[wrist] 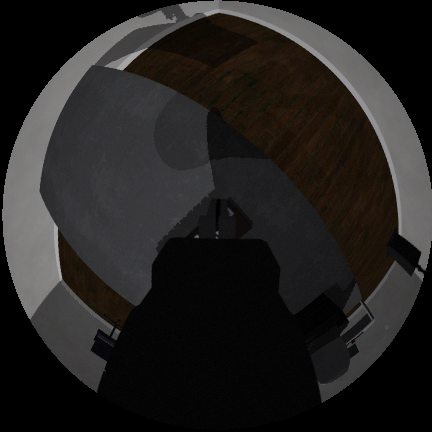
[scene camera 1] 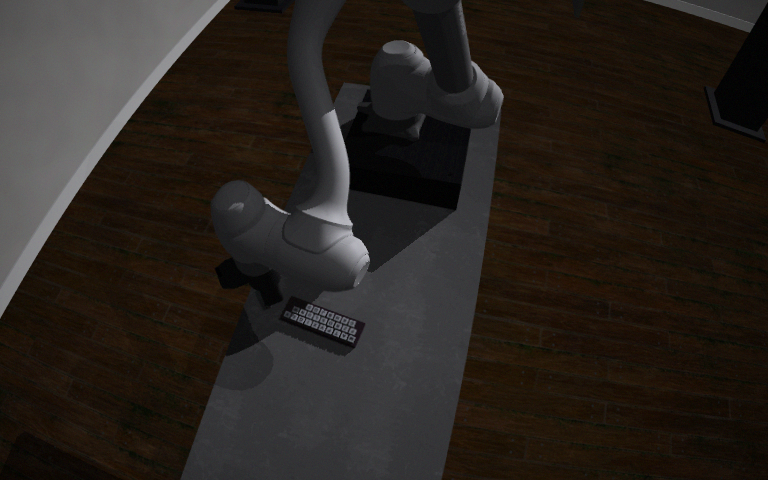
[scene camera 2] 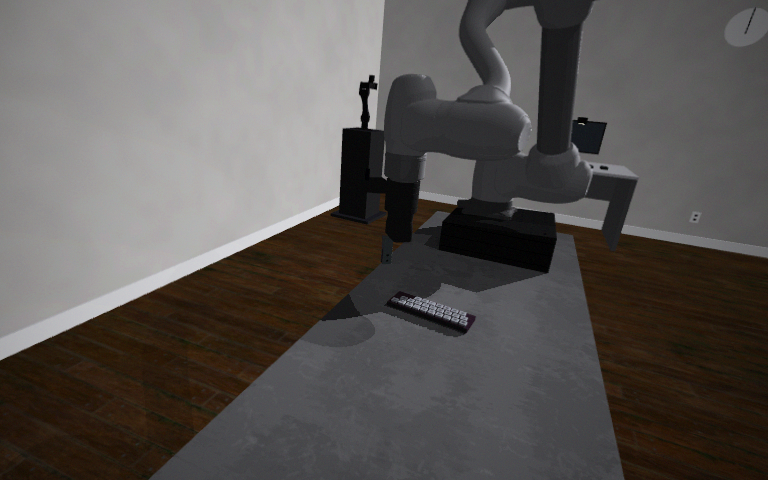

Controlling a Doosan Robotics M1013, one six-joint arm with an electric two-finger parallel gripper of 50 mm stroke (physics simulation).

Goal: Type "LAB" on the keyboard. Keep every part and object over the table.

Labels:
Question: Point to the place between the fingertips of my gripper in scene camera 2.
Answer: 385, 262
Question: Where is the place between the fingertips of my gripper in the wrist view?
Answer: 218, 208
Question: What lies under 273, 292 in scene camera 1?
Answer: My gripper.

